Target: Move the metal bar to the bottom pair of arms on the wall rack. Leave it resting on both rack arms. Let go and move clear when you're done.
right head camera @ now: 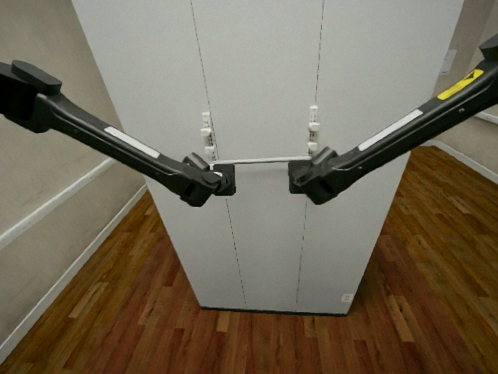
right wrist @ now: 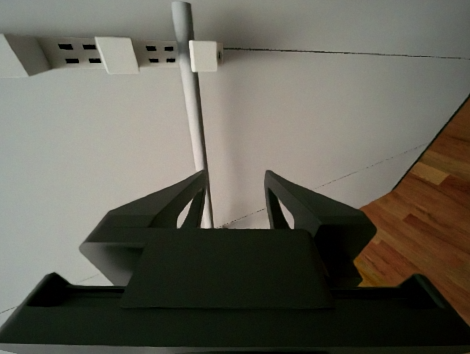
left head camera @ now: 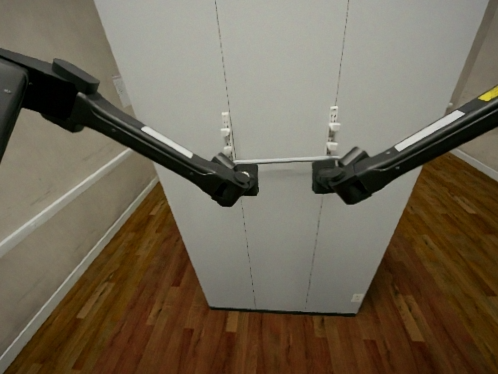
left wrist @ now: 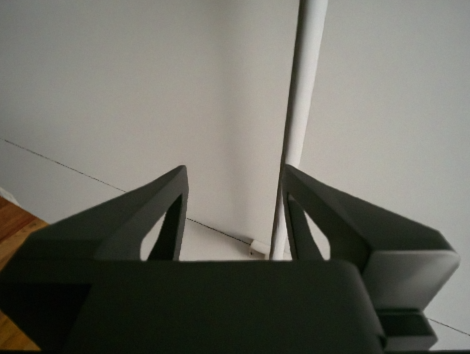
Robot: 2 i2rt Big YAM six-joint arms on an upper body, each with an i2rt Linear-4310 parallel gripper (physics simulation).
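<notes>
The metal bar (left head camera: pixel 285 160) (right head camera: pixel 262 160) (left wrist: pixel 302 90) (right wrist: pixel 190 95) lies level across the wall. In the right wrist view it sits against the upper side of the bottom rack arm (right wrist: pixel 204 56), its end just past it. The far rack arm (left wrist: pixel 258 248) shows beside the bar in the left wrist view. Contact at the other rack arm is hidden. My left gripper (left head camera: pixel 251 179) (right head camera: pixel 227 179) (left wrist: pixel 235 175) is open, backed off, the bar passing behind one fingertip. My right gripper (left head camera: pixel 322 176) (right head camera: pixel 296 176) (right wrist: pixel 235 176) is open too, the bar beyond one fingertip.
White rack rails (left head camera: pixel 225 120) (right head camera: pixel 313 112) with higher arms (left head camera: pixel 334 127) (right head camera: pixel 206 132) (right wrist: pixel 117 55) stand above the bar at both sides. The grey wall panel (left head camera: pixel 280 240) ends above the wooden floor (left head camera: pixel 280 345). Side walls stand left and right.
</notes>
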